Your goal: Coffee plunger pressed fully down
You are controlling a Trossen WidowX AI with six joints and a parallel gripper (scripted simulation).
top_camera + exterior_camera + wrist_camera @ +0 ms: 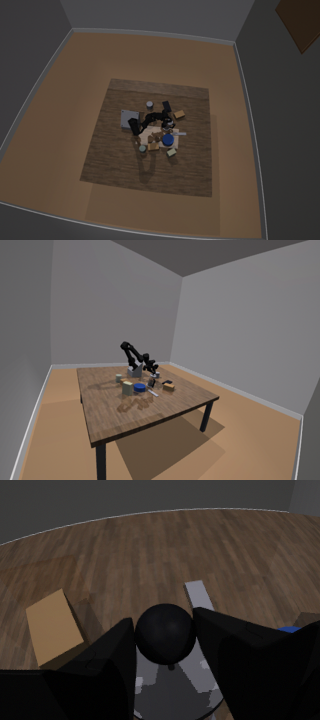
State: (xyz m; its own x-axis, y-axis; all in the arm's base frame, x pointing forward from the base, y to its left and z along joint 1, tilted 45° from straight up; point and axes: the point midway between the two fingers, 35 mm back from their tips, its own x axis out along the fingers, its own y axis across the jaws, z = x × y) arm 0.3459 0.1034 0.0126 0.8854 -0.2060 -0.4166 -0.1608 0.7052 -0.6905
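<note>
My gripper tip is now 90 mm above the coffee press, 10 mm to the left of it and 10 mm past it. Also, from my gripper tip: cream block (300 mm to the right, 120 mm below, 60 mm ahead); grey bar (170 mm below, 120 mm ahead, 60 mm to the right); blue round tin (160 mm to the right, 150 mm below, 10 mm ahead).
</note>
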